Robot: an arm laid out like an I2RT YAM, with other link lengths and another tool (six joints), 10 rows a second.
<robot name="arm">
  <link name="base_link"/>
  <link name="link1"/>
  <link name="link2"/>
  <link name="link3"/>
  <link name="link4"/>
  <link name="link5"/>
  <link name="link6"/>
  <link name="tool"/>
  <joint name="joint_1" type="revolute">
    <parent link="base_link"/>
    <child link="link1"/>
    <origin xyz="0 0 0.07" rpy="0 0 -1.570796"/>
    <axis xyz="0 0 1"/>
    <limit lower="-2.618" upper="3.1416"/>
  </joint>
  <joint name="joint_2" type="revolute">
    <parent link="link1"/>
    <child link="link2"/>
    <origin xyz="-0.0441 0.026 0.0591" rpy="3.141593 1.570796 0"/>
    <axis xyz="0 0 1"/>
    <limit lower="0" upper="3.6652"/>
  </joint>
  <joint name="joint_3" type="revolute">
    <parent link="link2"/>
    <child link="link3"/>
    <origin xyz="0 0.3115 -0.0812" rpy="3.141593 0 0"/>
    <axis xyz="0 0 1"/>
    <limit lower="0" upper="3.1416"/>
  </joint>
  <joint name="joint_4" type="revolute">
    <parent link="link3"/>
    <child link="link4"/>
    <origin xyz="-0.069 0.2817 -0.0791" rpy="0 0 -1.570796"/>
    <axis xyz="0 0 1"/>
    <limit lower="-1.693" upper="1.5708"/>
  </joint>
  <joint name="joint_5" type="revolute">
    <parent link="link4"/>
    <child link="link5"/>
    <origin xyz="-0.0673 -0.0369 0.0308" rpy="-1.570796 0 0"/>
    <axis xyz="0 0 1"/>
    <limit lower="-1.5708" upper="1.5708"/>
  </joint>
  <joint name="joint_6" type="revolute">
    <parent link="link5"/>
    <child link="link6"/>
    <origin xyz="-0.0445 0 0.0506" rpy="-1.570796 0 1.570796"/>
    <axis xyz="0 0 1"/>
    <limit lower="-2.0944" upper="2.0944"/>
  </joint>
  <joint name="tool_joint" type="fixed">
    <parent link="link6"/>
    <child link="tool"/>
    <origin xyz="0.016 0.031 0.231" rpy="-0.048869 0 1.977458"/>
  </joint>
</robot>
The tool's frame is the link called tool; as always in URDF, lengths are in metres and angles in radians.
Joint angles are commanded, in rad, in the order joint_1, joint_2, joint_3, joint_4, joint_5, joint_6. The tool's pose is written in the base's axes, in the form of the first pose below.
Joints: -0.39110 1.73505 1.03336 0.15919 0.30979 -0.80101
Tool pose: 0.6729 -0.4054 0.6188 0.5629; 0.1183 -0.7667 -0.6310 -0.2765; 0.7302 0.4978 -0.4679 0.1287; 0 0 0 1
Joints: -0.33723 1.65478 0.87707 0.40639 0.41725 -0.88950
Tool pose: 0.6092 -0.4568 0.6483 0.5520; 0.2362 -0.6759 -0.6981 -0.2669; 0.7570 0.5784 -0.3038 0.1640; 0 0 0 1
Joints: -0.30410 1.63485 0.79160 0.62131 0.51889 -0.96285
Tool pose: 0.5593 -0.5336 0.6344 0.5425; 0.3050 -0.5792 -0.7560 -0.2702; 0.7708 0.6163 -0.1612 0.1953; 0 0 0 1
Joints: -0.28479 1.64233 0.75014 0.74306 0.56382 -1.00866
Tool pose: 0.5392 -0.5642 0.6252 0.5386; 0.3409 -0.5326 -0.7747 -0.2688; 0.7701 0.6308 -0.0949 0.2059; 0 0 0 1
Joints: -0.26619 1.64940 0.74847 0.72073 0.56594 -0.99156
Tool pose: 0.5478 -0.5456 0.6342 0.5419; 0.3337 -0.5527 -0.7637 -0.2589; 0.7672 0.6299 -0.1207 0.1946; 0 0 0 1
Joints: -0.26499 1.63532 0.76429 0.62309 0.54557 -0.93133
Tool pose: 0.5603 -0.5271 0.6389 0.5418; 0.2916 -0.5964 -0.7479 -0.2531; 0.7752 0.6054 -0.1804 0.1824; 0 0 0 1
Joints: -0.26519 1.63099 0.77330 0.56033 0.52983 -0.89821
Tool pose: 0.5761 -0.5089 0.6396 0.5410; 0.2656 -0.6236 -0.7353 -0.2490; 0.7730 0.5935 -0.2241 0.1711; 0 0 0 1
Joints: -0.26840 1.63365 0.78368 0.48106 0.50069 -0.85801
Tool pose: 0.6026 -0.4779 0.6391 0.5396; 0.2311 -0.6620 -0.7130 -0.2431; 0.7638 0.5774 -0.2885 0.1514; 0 0 0 1
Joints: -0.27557 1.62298 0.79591 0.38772 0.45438 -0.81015
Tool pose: 0.6225 -0.4476 0.6420 0.5368; 0.1906 -0.7089 -0.6791 -0.2345; 0.7591 0.5451 -0.3560 0.1359; 0 0 0 1
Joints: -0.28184 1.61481 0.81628 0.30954 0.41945 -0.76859
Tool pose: 0.6342 -0.4326 0.6408 0.5354; 0.1530 -0.7422 -0.6525 -0.2288; 0.7579 0.5119 -0.4045 0.1283; 0 0 0 1
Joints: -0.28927 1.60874 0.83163 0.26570 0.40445 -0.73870
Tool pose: 0.6361 -0.4375 0.6355 0.5339; 0.1233 -0.7554 -0.6435 -0.2290; 0.7616 0.4878 -0.4266 0.1275; 0 0 0 1
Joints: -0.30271 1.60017 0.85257 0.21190 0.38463 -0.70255
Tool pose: 0.6364 -0.4481 0.6279 0.5315; 0.0844 -0.7686 -0.6341 -0.2313; 0.7667 0.4565 -0.4514 0.1283; 0 0 0 1
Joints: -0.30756 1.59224 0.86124 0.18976 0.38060 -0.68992
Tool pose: 0.6348 -0.4550 0.6245 0.5300; 0.0706 -0.7706 -0.6333 -0.2327; 0.7694 0.4462 -0.4571 0.1313; 0 0 0 1
